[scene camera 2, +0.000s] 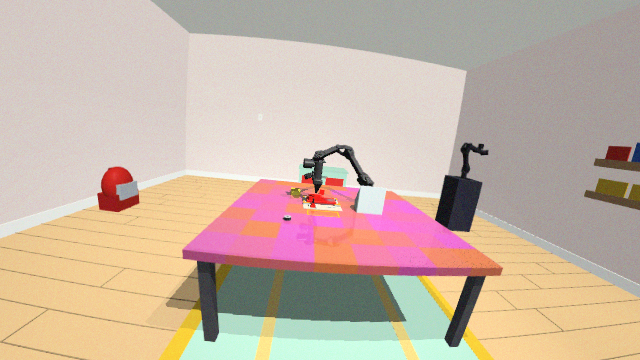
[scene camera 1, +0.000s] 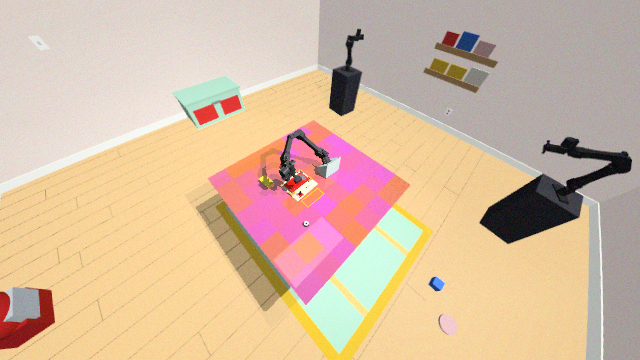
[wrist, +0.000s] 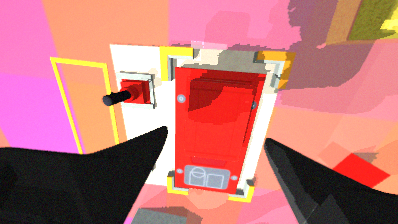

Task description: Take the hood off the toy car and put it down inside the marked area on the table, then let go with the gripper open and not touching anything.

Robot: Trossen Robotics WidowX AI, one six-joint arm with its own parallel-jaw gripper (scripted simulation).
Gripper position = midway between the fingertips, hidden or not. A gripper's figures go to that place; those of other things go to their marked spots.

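The gripper (wrist: 215, 136) sits 11 cm from the lens, while a toy car (wrist: 215, 175) is 22 cm from the lens.
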